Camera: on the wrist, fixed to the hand. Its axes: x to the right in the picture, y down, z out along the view.
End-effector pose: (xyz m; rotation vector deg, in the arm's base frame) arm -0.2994 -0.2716 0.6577 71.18 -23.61 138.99
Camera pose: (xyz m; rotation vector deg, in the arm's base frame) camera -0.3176 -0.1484 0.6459 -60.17 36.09 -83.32
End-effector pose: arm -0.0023 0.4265 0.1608 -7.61 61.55 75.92
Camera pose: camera 0.0366 0.3681 0.0572 90.90 50.20 121.99
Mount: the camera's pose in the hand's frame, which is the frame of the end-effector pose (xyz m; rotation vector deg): 0.0248 -0.0995 -0.0717 26.09 -32.32 87.28
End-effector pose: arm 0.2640 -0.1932 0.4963 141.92 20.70 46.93
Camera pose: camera 0.2303 -0.0730 0.5044 -132.40 85.15 -18.62
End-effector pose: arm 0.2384 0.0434 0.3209 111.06 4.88 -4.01
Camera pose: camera 0.2544 0.1467 0.2521 106.51 -106.52 23.23
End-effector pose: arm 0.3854 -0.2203 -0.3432 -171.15 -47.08 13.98
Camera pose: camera 0.3676 -0.1215 -0.2686 -135.63 82.66 60.96
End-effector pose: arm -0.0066 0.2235 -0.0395 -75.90 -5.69 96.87
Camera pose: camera 0.1120 0.2621 -0.0296 20.76 -62.63 -161.15
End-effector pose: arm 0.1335 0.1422 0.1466 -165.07 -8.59 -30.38
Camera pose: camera 0.1185 0.2247 0.2395 -103.80 82.56 30.05
